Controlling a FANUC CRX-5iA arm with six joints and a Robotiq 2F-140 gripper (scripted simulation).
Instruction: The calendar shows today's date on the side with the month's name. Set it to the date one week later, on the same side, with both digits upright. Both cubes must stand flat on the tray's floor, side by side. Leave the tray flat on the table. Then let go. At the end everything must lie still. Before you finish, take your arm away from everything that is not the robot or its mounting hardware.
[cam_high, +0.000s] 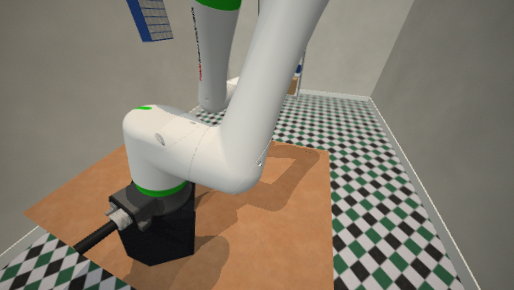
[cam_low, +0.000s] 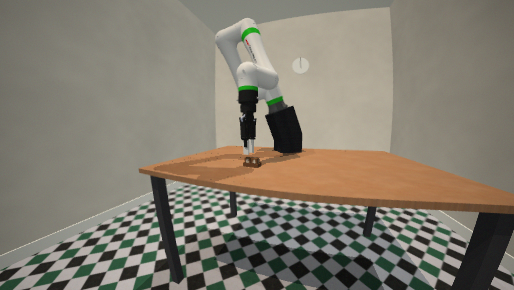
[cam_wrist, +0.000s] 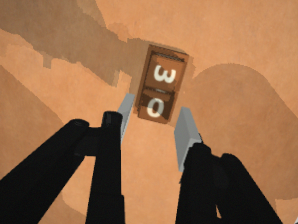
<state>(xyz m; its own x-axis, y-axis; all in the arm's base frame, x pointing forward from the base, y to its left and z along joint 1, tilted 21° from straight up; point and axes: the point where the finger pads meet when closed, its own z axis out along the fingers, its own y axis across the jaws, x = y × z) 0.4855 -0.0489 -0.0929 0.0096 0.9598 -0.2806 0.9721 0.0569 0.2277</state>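
My hand is 7 cm above the brown cube. The rest, counted from my hand: brown calendar tray: 2 cm to the left, 8 cm below.
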